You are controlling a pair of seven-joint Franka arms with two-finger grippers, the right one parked.
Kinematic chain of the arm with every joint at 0, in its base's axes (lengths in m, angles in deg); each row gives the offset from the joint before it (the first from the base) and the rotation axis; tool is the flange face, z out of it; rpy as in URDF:
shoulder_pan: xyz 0 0 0.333 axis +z
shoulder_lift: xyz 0 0 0 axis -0.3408 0.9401 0
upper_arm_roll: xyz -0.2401 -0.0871 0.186 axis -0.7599 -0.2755 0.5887
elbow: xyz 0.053 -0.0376 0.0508 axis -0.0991 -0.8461 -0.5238
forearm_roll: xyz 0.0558 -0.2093 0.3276 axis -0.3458 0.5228 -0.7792
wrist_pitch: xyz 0 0 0 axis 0.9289 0.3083 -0.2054
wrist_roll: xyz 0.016 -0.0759 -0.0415 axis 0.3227 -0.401 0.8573
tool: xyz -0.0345 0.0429 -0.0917 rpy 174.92 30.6 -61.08
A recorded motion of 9 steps. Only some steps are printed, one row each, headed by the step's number.
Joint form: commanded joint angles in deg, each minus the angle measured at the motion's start. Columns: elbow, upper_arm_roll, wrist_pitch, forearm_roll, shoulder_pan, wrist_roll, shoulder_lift.
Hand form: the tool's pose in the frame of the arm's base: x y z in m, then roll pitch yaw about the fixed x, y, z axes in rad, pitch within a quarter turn. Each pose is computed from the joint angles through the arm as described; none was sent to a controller.
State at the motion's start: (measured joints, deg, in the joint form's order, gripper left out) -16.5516 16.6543 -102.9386 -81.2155 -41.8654 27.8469 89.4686
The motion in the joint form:
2: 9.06 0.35 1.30 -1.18 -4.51 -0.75 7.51
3: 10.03 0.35 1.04 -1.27 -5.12 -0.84 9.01
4: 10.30 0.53 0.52 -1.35 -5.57 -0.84 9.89
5: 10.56 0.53 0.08 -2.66 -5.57 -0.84 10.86
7: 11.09 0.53 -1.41 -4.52 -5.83 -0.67 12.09
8: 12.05 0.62 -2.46 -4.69 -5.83 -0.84 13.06
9: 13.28 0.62 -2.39 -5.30 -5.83 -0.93 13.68
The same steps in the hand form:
2: 0.5141 -0.5007 0.2917 3.0992 0.2119 -0.1038
3: 0.5124 -0.5071 0.2813 3.0960 0.2191 -0.1119
4: 0.5109 -0.5105 0.2729 3.0957 0.2214 -0.1153
5: 0.5129 -0.5099 0.2635 3.1083 0.2135 -0.1209
7: 0.5154 -0.5129 0.2541 3.1138 0.1868 -0.1305
8: 0.5210 -0.5142 0.2505 3.1003 0.1738 -0.1286
9: 0.5263 -0.5147 0.2519 3.0990 0.1615 -0.1294

